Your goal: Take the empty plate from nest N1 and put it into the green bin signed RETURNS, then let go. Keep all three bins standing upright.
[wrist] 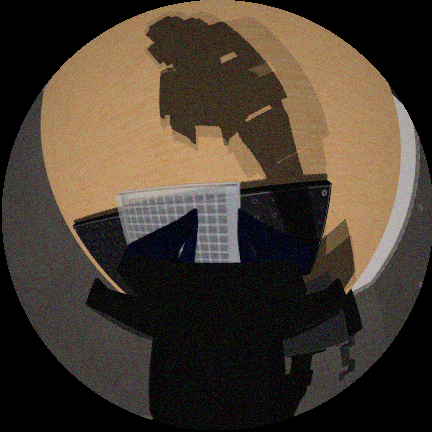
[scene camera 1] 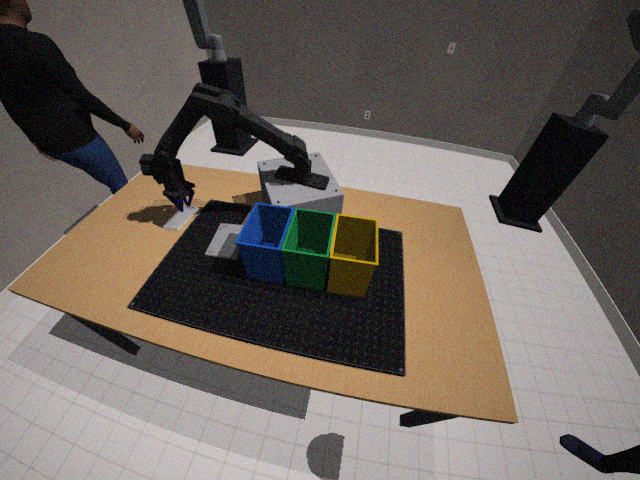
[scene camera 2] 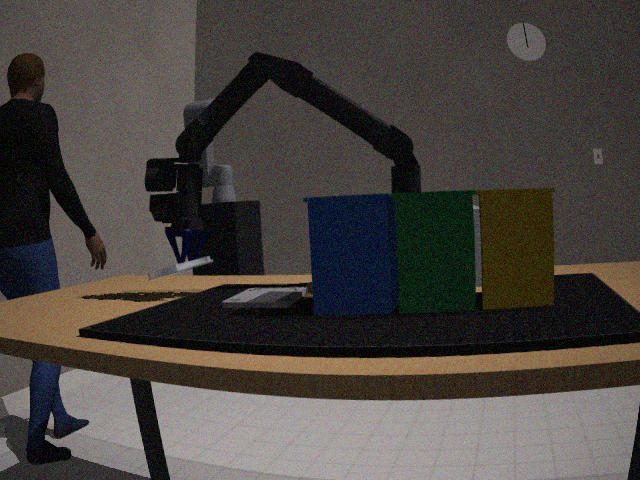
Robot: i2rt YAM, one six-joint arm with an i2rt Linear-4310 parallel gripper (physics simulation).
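Pixels of known places: gripper, between the fingertips: [wrist: 217,214] [scene camera 1: 185,209] [scene camera 2: 186,265]; arm's base, origin of its link: [wrist: 302,351] [scene camera 1: 302,178].
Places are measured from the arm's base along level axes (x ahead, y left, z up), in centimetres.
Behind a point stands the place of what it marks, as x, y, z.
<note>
My gripper [scene camera 1: 185,205] {19.3, -42.7, -10.3} [scene camera 2: 186,258] {19.3, -42.7, -10.3} [wrist: 217,214] {19.3, -42.7, -10.3} is shut on the clear, pale plate [scene camera 1: 178,219] {25.6, -40.9, -9.8} [scene camera 2: 193,265] {25.0, -37.0, -9.8} [wrist: 165,205] {23.7, -43.9, -10.4}. The plate hangs tilted below the blue fingertips, in the air above the left part of the table. In the wrist view a grid pattern shows on it, and one finger overlaps it. The green bin [scene camera 1: 309,266] {35.6, 13.6, -4.3} [scene camera 2: 435,253] {35.8, 12.0, -7.5} stands upright between the blue bin [scene camera 1: 263,263] {37.0, -0.2, -6.5} [scene camera 2: 351,253] {37.1, -0.7, -7.0} and the yellow bin [scene camera 1: 351,277] {34.4, 25.8, -6.5} [scene camera 2: 516,248] {34.5, 24.9, -7.3}, both upright. No RETURNS sign or N1 label is readable.
A flat pale block [scene camera 1: 219,241] {26.8, -23.7, -15.2} [scene camera 2: 245,298] {30.0, -22.9, -15.2} lies left of the blue bin on the black mat [scene camera 1: 258,320] {50.3, 2.5, -16.4} [scene camera 2: 258,333] {51.3, -9.7, -16.4}. The arm stands on a grey box [scene camera 1: 305,200] {10.6, 4.7, -1.6} behind the bins. A person [scene camera 1: 46,93] [scene camera 2: 25,170] is beyond the table's left side.
</note>
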